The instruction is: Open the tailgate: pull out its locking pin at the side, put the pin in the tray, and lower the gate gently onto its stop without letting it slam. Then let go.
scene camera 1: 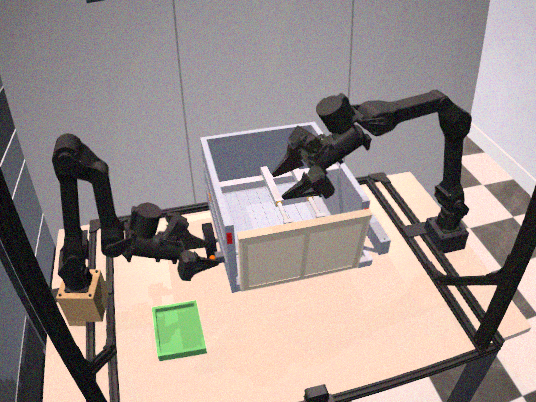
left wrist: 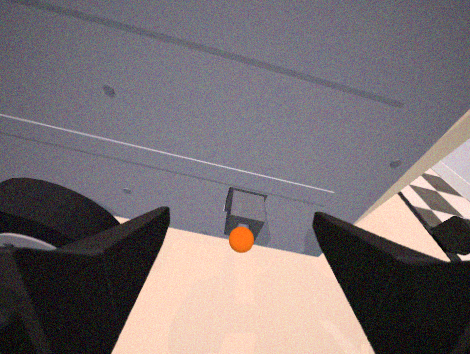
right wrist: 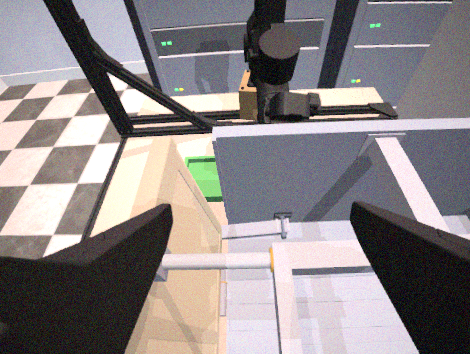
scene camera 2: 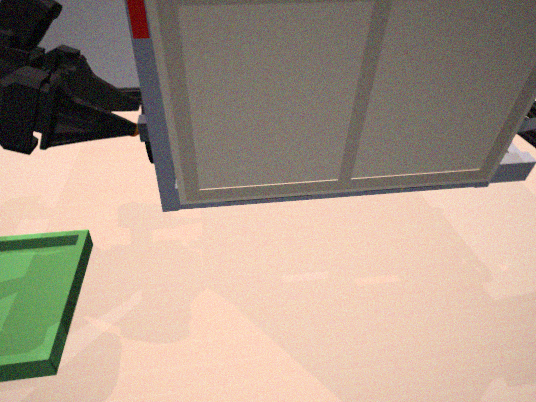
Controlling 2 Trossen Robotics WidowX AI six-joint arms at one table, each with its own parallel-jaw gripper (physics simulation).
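Seen in the pictures: left gripper, fingertip midpoint: (scene camera 1: 214,253) (left wrist: 242,216) (scene camera 2: 138,117); right gripper, fingertip midpoint: (scene camera 1: 277,186) (right wrist: 260,211); left arm's base at its link origin: (scene camera 1: 78,283); right arm's base at its link origin: (scene camera 1: 448,225).
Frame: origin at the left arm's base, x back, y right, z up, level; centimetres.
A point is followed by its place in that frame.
The tan tailgate (scene camera 1: 270,260) {x -47.5, y 2.5, z 8.5 cm} (scene camera 2: 270,100) {x -48.4, y 2.3, z 8.5 cm} (right wrist: 190,300) {x -52.3, y 0.1, z 9.0 cm} stands upright at the end of the grey truck bed. The orange head of the locking pin (scene camera 1: 212,257) {x -33.8, y -6.7, z 1.4 cm} (scene camera 2: 136,130) {x -34.3, y -6.6, z 0.9 cm} (left wrist: 241,239) {x -33.4, y -7.1, z 1.4 cm} is at a small grey block on the bed's side. My left gripper (scene camera 1: 215,254) {x -34.4, y -7.4, z 2.0 cm} (scene camera 2: 138,119) {x -34.4, y -7.4, z 2.0 cm} (left wrist: 242,216) {x -34.4, y -7.4, z 2.0 cm} is open and empty, its fingers on either side of the pin head and apart from it in the left wrist view. My right gripper (scene camera 1: 279,185) {x -49.6, y -5.6, z 22.4 cm} (right wrist: 260,211) {x -49.6, y -5.6, z 22.4 cm} is open and empty above the bed, behind the gate. The green tray (scene camera 1: 182,356) {x -26.1, y 14.3, z -10.5 cm} (scene camera 2: 74,300) {x -30.5, y 6.2, z -10.3 cm} (right wrist: 205,180) {x -25.7, y 9.2, z -10.1 cm} holds no pin.
A white rod (right wrist: 215,261) {x -50.9, y -3.1, z 17.6 cm} runs from the gate's inner face to a pale frame (right wrist: 320,255) {x -49.5, y -9.3, z 17.9 cm} inside the bed. The bed's side wall (right wrist: 310,175) {x -37.6, y -10.0, z 10.6 cm} rises beside it. A black wheel (left wrist: 50,205) {x -32.0, y -19.0, z -0.8 cm} is near the left gripper. A wooden block (scene camera 1: 82,305) {x -1.4, y 5.0, z -2.6 cm} stands under the left arm.
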